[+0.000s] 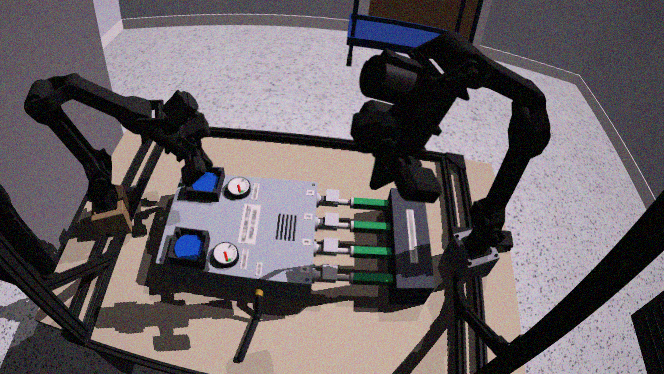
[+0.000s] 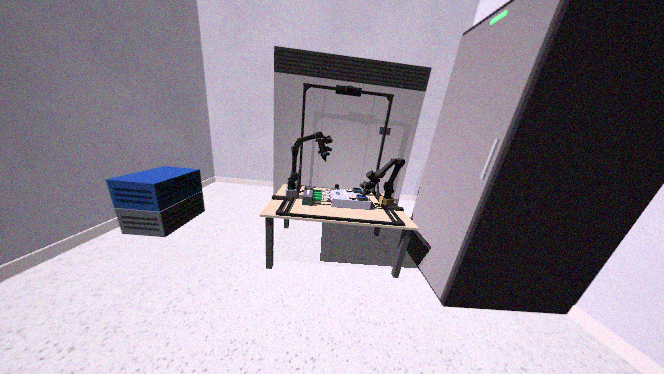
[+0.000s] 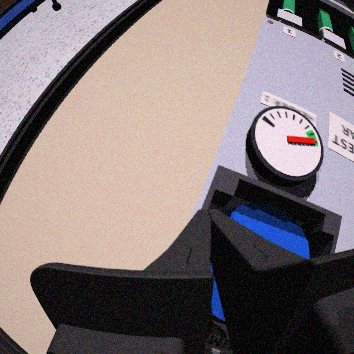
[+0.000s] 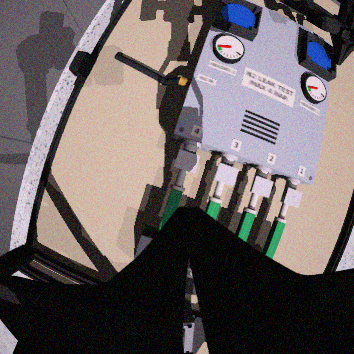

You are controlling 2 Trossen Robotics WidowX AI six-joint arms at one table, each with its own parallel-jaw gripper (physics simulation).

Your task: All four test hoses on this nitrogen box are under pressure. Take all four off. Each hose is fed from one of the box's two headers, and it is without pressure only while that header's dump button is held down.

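Seen in the pictures: left gripper, fingertip midpoint: (image 1: 211, 165) (image 2: 361, 196) (image 3: 206, 218) (image 4: 336, 63); right gripper, fingertip midpoint: (image 1: 372, 188) (image 2: 325, 161) (image 4: 186, 216); left arm's base at its link origin: (image 1: 106, 202) (image 2: 387, 197); right arm's base at its link origin: (image 1: 477, 246) (image 2: 290, 188).
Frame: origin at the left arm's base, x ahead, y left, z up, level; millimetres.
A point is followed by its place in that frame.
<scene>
The grey nitrogen box (image 1: 271, 202) {x 433, y -120, z -4 mm} (image 2: 347, 202) {x 429, y -38, z -28 mm} (image 3: 291, 70) {x 453, y -94, z -4 mm} (image 4: 228, 116) {x 424, y -254, z -4 mm} lies flat on the table. Four green hoses are plugged into its right side and run to a dark manifold block (image 1: 412, 260) {x 672, y -366, z -3 mm}: hose 1 (image 1: 369, 202) {x 655, y -174, z -19 mm} (image 4: 274, 239) {x 654, y -173, z -19 mm}, hose 2 (image 1: 370, 225) {x 629, y -237, z -19 mm}, hose 3 (image 1: 371, 251) {x 602, y -304, z -19 mm} and hose 4 (image 1: 372, 277) {x 577, y -367, z -19 mm} (image 4: 170, 207) {x 570, y -364, z -19 mm}. My left gripper (image 1: 194, 176) (image 3: 206, 218) {x 313, y 2, z 34 mm} (image 2: 364, 187) {x 313, y 2, z 34 mm} is shut, its tips at the left edge of the far blue dump button (image 1: 207, 182) {x 294, y -29, z 12 mm} (image 3: 274, 228) {x 309, y -41, z 12 mm}. The near blue button (image 1: 189, 246) {x 217, y -201, z 12 mm} (image 4: 239, 15) {x 215, y -201, z 12 mm} is free. My right gripper (image 4: 186, 216) {x 527, y -360, z 270 mm} (image 2: 324, 153) {x 527, y -360, z 270 mm} is shut and empty, high above the hoses.
Two round gauges (image 1: 238, 186) {x 367, y -65, z 13 mm} (image 1: 224, 254) {x 291, y -240, z 11 mm} sit beside the buttons. A black supply hose with a brass fitting (image 1: 258, 293) {x 339, y -325, z -35 mm} leaves the box's near side. Black rails (image 1: 457, 208) {x 897, y -234, z -64 mm} frame the table. A blue-backed chair (image 1: 390, 33) stands behind it.
</scene>
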